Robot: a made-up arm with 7 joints.
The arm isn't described. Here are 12 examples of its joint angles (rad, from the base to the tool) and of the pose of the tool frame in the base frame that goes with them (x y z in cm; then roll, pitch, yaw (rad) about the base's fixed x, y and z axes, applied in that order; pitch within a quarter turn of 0, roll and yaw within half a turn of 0).
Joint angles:
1: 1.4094 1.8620 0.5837 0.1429 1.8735 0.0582 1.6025
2: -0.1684 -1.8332 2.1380 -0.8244 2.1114 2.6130 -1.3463
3: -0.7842 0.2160 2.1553 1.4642 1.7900 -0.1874 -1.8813
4: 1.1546 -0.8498 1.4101 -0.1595 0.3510 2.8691 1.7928
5: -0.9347 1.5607 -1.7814 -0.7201 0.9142 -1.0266 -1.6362
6: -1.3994 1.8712 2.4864 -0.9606 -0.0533 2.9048 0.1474
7: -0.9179 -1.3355 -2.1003 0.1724 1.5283 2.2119 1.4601
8: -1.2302 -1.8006 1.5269 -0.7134 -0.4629 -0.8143 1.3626
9: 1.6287 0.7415 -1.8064 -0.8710 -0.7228 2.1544 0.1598
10: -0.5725 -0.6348 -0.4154 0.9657 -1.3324 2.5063 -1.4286
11: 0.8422 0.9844 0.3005 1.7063 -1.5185 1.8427 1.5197
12: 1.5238 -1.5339 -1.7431 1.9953 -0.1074 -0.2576 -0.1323
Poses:
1: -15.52 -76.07 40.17 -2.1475 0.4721 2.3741
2: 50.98 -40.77 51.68 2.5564 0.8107 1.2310
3: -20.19 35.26 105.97 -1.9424 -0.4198 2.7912
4: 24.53 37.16 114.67 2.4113 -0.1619 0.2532
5: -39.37 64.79 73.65 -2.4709 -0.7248 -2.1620
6: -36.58 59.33 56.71 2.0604 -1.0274 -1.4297
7: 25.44 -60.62 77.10 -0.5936 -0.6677 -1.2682
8: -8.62 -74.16 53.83 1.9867 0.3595 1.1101
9: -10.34 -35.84 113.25 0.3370 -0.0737 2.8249
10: 32.75 -36.29 111.22 1.6004 0.2041 0.4880
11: -31.40 -20.14 108.68 -1.9419 -1.1101 1.1580
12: 37.83 35.36 67.61 2.9466 -0.3879 -2.0240
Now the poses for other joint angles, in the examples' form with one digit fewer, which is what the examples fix.
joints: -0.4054 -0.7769 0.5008 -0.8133 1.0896 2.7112 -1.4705
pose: 23.1 -18.7 125.3 -0.157 0.351 -2.354
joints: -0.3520 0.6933 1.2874 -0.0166 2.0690 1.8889 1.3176
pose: -55.0 12.8 112.5 0.186 -0.704 2.351
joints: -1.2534 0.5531 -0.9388 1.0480 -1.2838 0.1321 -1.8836
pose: -29.6 18.3 133.4 2.383 0.353 -2.803
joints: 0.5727 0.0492 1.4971 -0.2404 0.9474 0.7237 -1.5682
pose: -3.8 -17.1 137.2 2.055 -0.994 -2.266
